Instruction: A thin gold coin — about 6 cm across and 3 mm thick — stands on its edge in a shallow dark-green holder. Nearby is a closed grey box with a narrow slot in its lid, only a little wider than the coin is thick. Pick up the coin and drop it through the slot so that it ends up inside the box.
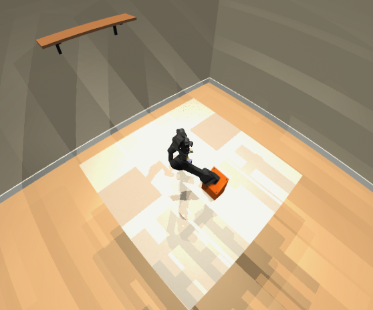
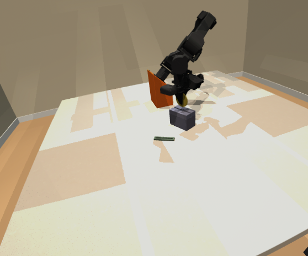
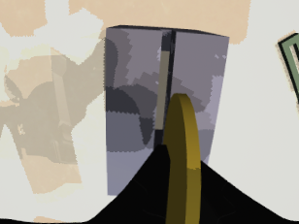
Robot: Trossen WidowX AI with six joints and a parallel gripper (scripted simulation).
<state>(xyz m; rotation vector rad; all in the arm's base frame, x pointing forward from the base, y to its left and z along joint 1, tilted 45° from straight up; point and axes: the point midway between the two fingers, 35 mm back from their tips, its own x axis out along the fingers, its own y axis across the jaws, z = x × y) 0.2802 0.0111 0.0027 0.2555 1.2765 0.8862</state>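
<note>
Now: gripper tip 20 mm below the gold coin.
</note>
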